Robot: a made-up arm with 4 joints.
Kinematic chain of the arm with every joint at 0, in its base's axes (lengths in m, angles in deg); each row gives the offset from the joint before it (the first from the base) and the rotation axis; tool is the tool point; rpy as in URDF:
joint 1: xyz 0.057 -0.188 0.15 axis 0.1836 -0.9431 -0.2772
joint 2: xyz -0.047 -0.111 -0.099 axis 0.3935 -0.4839 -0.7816
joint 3: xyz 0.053 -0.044 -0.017 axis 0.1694 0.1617 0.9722
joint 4: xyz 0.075 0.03 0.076 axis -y
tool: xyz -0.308 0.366 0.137 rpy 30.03 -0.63 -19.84
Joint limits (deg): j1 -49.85..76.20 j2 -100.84..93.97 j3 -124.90..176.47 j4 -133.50..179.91
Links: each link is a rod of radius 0.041 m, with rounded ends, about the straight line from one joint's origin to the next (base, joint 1, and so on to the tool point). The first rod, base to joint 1, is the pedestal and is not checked.
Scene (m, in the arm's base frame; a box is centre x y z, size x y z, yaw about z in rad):
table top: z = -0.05
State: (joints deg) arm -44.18 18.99 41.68 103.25
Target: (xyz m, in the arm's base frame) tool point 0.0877 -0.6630 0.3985
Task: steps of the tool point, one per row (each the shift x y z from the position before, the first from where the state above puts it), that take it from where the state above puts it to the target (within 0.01 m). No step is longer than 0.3 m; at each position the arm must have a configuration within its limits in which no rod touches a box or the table.
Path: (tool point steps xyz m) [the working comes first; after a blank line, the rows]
Joints at the target: -49.85 -24.57 94.14 45.98
Straight joint move there: clear.

1: -0.0885 -0.1778 0.1727
2: 0.0584 -0.2063 0.1470
3: 0.1821 -0.1664 0.0736
4: 0.2430 -0.0758 -0.0223

